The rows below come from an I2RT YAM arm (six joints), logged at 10 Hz.
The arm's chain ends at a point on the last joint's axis. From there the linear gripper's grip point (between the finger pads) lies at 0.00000 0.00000 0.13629 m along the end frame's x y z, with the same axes.
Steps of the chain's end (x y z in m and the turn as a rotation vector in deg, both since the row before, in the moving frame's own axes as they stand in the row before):
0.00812, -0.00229, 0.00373, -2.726, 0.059, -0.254
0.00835, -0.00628, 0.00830, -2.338, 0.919, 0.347
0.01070, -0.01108, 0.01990, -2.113, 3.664, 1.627
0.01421, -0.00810, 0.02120, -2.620, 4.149, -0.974
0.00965, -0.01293, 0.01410, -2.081, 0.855, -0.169
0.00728, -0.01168, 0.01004, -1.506, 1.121, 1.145
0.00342, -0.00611, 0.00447, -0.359, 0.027, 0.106
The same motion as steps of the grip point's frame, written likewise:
0.00827, 0.00419, 0.00358, -2.726, 0.059, -0.254
0.01052, -0.00071, 0.00817, -2.338, 0.919, 0.347
0.01934, -0.00594, 0.01953, -2.113, 3.664, 1.627
0.02412, -0.00196, 0.02070, -2.620, 4.149, -0.974
0.01169, -0.00798, 0.01399, -2.081, 0.855, -0.169
0.00991, -0.00807, 0.00997, -1.506, 1.121, 1.145
0.00348, -0.00526, 0.00447, -0.359, 0.027, 0.106

